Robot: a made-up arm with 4 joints. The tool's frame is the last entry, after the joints.
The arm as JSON. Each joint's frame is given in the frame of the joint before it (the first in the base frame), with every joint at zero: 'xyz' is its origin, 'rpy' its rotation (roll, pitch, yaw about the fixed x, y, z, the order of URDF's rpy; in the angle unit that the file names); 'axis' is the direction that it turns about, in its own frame. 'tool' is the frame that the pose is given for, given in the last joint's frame.
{
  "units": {
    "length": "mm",
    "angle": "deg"
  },
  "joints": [
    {
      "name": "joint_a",
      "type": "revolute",
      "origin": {
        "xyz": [
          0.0,
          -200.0,
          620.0
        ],
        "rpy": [
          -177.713,
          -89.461,
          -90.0
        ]
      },
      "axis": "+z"
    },
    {
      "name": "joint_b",
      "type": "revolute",
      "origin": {
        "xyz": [
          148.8,
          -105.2,
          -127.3
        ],
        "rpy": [
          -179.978,
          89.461,
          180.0
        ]
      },
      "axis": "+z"
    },
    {
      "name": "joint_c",
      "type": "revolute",
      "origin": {
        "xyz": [
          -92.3,
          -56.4,
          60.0
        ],
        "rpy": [
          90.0,
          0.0,
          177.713
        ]
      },
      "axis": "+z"
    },
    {
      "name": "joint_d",
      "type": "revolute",
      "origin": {
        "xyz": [
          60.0,
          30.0,
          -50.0
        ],
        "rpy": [
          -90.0,
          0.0,
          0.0
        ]
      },
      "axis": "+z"
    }
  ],
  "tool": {
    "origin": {
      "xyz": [
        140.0,
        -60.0,
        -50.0
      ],
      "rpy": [
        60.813,
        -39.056,
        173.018
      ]
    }
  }
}
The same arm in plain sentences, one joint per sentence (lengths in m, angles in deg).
The arm has four revolute joints in a row. What follows holds with every joint at zero, and every direction is one of the base frame's. The first joint lies 0.2000 m along -y and 0.6200 m along +z from the base frame's origin and rotates about the direction (0.039898, -0.99916, -0.0094). The second joint lies 0.1000 m along +x and 0.1300 m along +y and 0.1500 m along +z from the first joint and rotates about +z. The third joint lies 0.0600 m along +x and 0.0900 m along -y and 0.0600 m along +z from the second joint and rotates about -x. The fourth joint lies 0.0500 m along +x and 0.0600 m along -y and 0.0300 m along +z from the third joint and rotates about +z. The tool frame, which is the frame that the pose is given for, lies 0.0600 m along -x and 0.1400 m along -y and 0.0500 m along -z from the fourth joint; its axes are the base frame's turned by roll 60.81, pitch -39.06 and yaw 83.02 deg (as in URDF: about the fixed x, then y, then z).
